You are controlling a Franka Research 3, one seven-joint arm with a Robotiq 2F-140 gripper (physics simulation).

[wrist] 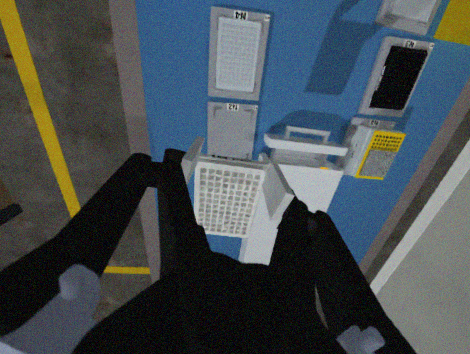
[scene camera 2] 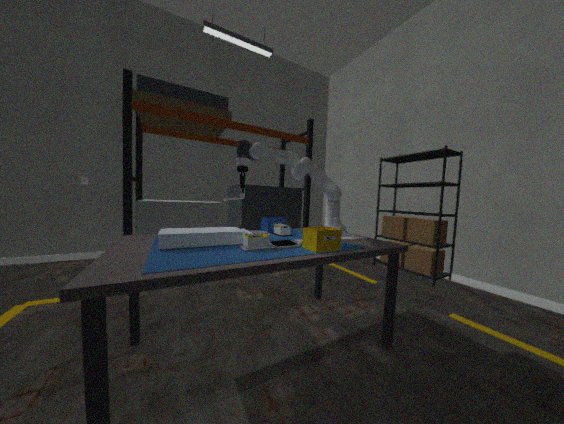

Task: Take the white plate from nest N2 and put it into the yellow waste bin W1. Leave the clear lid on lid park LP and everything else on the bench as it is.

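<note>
My gripper point(scene camera 2: 242, 187) point(wrist: 234, 161) is shut on the white plate point(wrist: 227, 200), gripping its two sides high above the bench; the plate is hard to make out in scene camera 2. Nest N2 point(wrist: 231, 132) is a grey holder and stands empty just beyond the held plate in the wrist view. The yellow waste bin W1 point(scene camera 2: 315, 241) point(wrist: 456, 22) stands at the right of the blue mat in scene camera 2 and shows in part at the wrist view's top right corner. I cannot make out the clear lid or lid park LP with certainty.
Nest N4 point(wrist: 213, 55) holds a pale plate. Nest N3 point(wrist: 367, 102) holds a black plate point(scene camera 2: 284, 243) point(wrist: 400, 77). A yellow-edged rack point(scene camera 2: 256, 241) point(wrist: 381, 155) and a white device with a handle point(wrist: 306, 145) stand nearby. A long white box point(scene camera 2: 200, 238) and a blue bin point(scene camera 2: 270, 223) also stand there.
</note>
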